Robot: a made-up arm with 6 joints. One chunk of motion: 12 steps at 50 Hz.
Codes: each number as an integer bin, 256 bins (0 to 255) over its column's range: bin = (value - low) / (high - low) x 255, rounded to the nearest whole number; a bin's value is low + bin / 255 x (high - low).
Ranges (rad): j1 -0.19..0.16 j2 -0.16..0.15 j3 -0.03..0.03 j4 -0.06..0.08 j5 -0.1..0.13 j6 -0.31..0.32
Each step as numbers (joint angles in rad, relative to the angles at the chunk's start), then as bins.
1 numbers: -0.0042 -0.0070 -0.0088 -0.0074 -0.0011 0.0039
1 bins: 135 126 90 96 110 127
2 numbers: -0.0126 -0.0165 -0.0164 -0.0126 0.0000 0.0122
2 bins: 129 118 58 86 111 130
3 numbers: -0.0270 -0.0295 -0.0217 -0.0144 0.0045 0.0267
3 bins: 119 107 35 83 116 136
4 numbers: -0.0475 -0.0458 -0.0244 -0.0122 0.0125 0.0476
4 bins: 104 94 24 87 125 145
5 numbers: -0.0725 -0.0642 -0.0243 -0.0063 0.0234 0.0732
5 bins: 86 79 24 98 137 155
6 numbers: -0.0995 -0.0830 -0.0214 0.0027 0.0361 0.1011
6 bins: 66 63 37 114 151 166
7 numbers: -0.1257 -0.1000 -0.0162 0.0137 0.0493 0.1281
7 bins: 47 49 59 134 166 177
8 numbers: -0.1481 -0.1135 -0.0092 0.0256 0.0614 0.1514
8 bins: 31 38 88 156 179 187
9 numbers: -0.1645 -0.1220 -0.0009 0.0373 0.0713 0.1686
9 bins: 19 31 124 177 190 194
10 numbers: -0.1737 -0.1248 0.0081 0.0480 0.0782 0.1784
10 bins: 12 29 162 197 198 198
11 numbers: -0.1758 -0.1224 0.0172 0.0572 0.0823 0.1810
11 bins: 10 31 201 213 202 199
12 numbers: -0.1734 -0.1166 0.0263 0.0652 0.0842 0.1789
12 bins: 12 36 239 228 204 198
